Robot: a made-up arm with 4 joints.
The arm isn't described. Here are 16 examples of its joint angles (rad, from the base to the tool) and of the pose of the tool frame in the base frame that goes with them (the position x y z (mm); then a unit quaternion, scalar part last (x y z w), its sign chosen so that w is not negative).
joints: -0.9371 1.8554 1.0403 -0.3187
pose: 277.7 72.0 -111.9 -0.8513 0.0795 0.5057 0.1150
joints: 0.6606 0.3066 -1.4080 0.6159
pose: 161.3 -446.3 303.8 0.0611 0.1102 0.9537 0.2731
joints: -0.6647 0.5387 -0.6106 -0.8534
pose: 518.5 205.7 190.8 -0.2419 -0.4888 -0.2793 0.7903
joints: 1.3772 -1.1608 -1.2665 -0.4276
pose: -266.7 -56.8 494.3 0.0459 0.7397 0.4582 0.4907
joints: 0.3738 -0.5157 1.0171 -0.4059
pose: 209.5 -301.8 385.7 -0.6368 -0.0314 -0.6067 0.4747
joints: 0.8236 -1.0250 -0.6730 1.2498
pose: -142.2 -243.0 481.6 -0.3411 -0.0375 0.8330 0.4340
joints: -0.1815 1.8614 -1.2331 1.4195
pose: 298.3 -162.3 -107.1 0.7216 0.0433 0.6600 0.2046
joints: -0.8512 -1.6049 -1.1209 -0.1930
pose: 115.3 -147.2 424.5 0.7319 -0.2031 -0.6388 0.1228
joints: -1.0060 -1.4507 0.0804 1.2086
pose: 224.2 -48.1 452.4 0.0547 0.1894 -0.8960 0.3979
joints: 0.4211 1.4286 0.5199 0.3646
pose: 168.5 -330.1 -93.8 -0.9235 0.3041 -0.0589 0.2263
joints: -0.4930 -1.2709 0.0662 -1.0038
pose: 174.7 -80.1 498.4 0.1216 -0.7070 -0.4814 0.5036
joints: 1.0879 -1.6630 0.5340 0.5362
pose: -273.3 -86.7 437.6 0.0926 0.1293 0.8786 0.4504
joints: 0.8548 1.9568 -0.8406 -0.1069
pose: -54.6 -313.9 -167.7 -0.7298 0.3554 -0.5080 0.2879
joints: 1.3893 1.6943 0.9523 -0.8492
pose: -221.6 -224.6 -108.0 -0.0974 0.8099 -0.1197 0.5659
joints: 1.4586 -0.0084 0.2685 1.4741
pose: -268.7 -402.8 331.4 0.3847 -0.4498 0.3775 0.7122
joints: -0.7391 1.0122 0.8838 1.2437
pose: 468.8 143.6 26.5 0.8783 0.4471 0.1282 0.1106
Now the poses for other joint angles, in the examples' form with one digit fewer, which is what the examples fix.
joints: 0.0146 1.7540 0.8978 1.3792
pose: 229 -224 -104 0.930 0.190 -0.278 0.144
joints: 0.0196 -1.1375 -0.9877 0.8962
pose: 58 -222 482 -0.482 -0.001 0.875 0.030
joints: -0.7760 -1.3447 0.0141 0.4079
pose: 213 -72 490 0.157 -0.175 -0.867 0.440
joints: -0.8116 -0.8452 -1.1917 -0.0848
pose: 271 15 512 0.505 -0.287 -0.741 0.337
